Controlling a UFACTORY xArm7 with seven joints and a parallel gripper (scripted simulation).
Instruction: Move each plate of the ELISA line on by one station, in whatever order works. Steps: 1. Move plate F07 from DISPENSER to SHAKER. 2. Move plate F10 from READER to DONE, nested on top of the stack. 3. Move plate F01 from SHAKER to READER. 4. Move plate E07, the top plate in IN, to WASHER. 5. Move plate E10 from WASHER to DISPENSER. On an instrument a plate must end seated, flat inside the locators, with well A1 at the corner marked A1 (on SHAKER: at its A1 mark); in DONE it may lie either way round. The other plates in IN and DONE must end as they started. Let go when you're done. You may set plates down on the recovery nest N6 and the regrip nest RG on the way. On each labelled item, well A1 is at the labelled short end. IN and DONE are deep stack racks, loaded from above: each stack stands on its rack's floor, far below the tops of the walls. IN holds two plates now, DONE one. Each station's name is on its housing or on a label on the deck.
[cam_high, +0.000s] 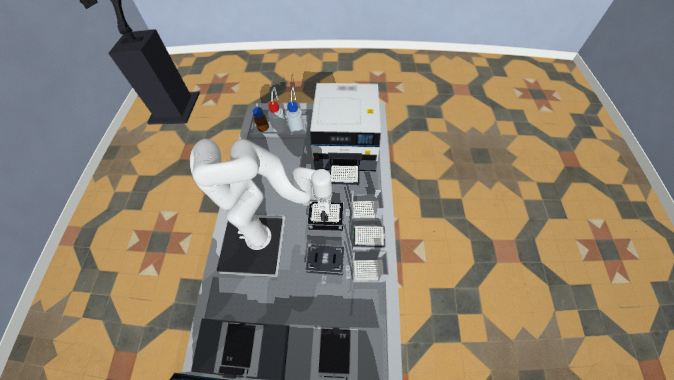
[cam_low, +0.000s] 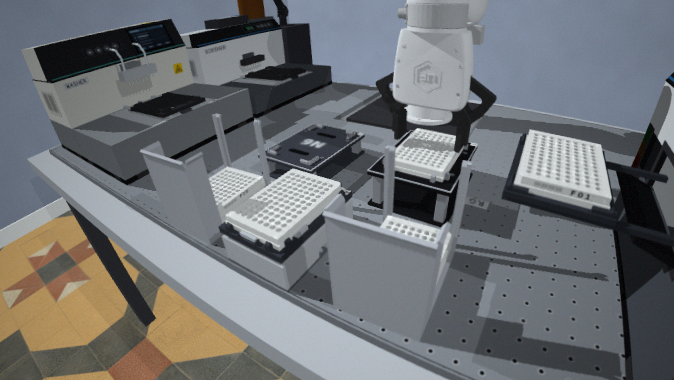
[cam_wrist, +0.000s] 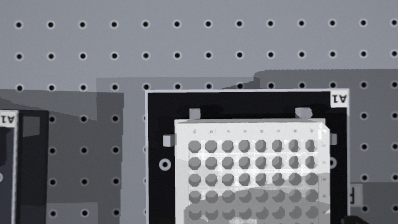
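The RG nest is 40 mm below my hand. Round my hand: washer: 60 mm ahead, 830 mm to the right, 10 mm above; then dispenser: 310 mm behind, 760 mm to the right.
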